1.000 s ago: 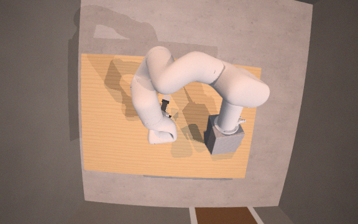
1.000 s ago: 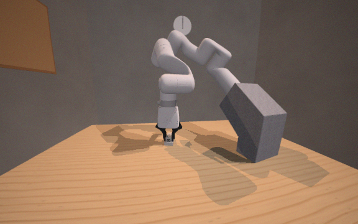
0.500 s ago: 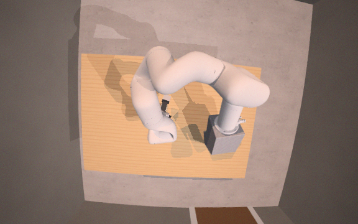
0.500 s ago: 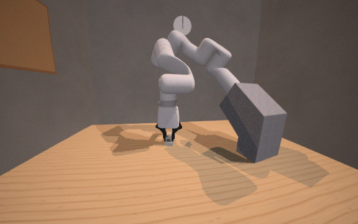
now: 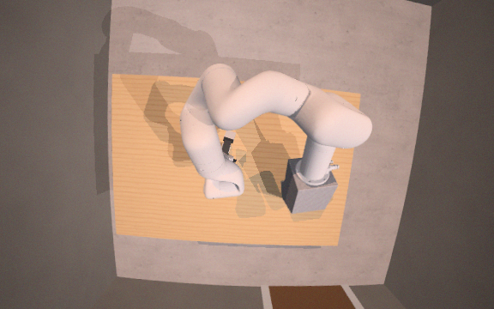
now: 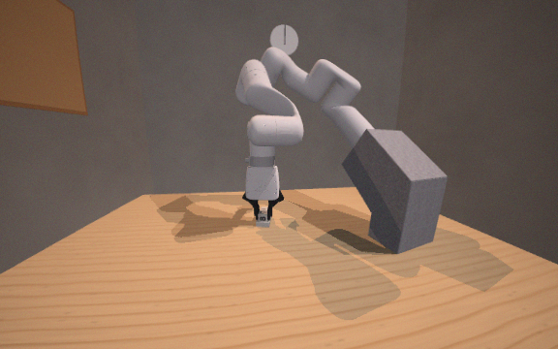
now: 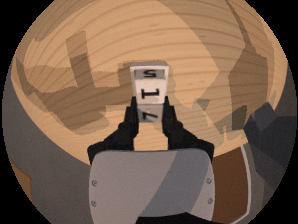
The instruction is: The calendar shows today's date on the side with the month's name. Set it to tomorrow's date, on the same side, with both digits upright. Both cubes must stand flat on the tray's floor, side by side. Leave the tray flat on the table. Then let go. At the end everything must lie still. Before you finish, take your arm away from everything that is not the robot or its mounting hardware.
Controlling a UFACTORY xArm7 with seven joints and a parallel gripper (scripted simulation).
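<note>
Right now my hand is 1 cm past the white calendar tray, 1 cm to the left of it and 3 cm above it.
</note>
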